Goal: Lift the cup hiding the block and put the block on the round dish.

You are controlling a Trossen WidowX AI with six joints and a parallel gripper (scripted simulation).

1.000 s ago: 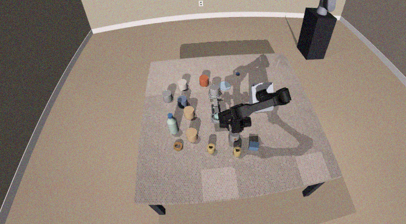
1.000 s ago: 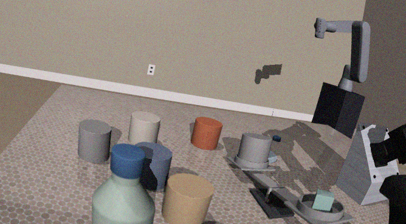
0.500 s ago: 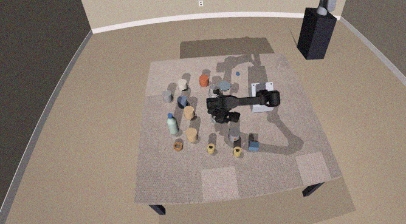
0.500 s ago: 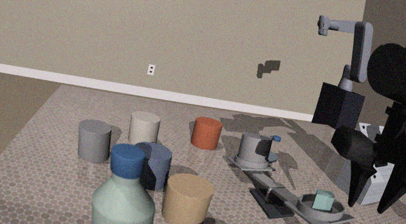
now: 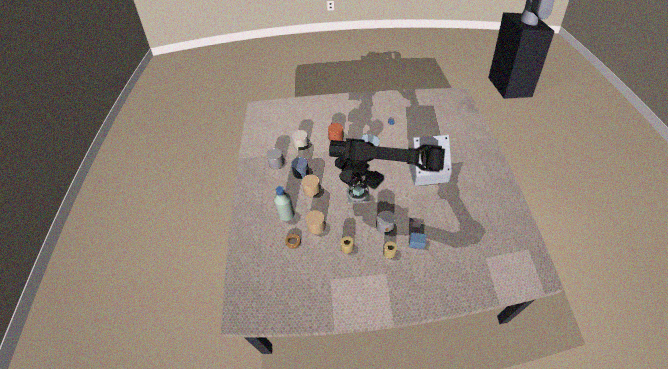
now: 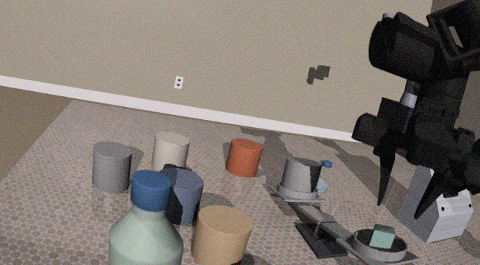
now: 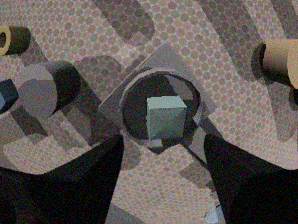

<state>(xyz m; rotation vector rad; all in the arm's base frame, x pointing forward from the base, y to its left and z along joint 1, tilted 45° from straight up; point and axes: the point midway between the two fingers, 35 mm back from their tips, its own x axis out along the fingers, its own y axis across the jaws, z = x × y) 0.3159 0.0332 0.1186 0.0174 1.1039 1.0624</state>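
The round light-blue dish is 11 cm behind my gripper tip, 36 cm to the right of it and 13 cm below it. From my gripper tip the other things lie so: grey balance (13 cm to the right, 9 cm below); blue cup (21 cm ahead, 21 cm to the right, 9 cm below); blue block (20 cm behind, 22 cm to the left, 11 cm below).
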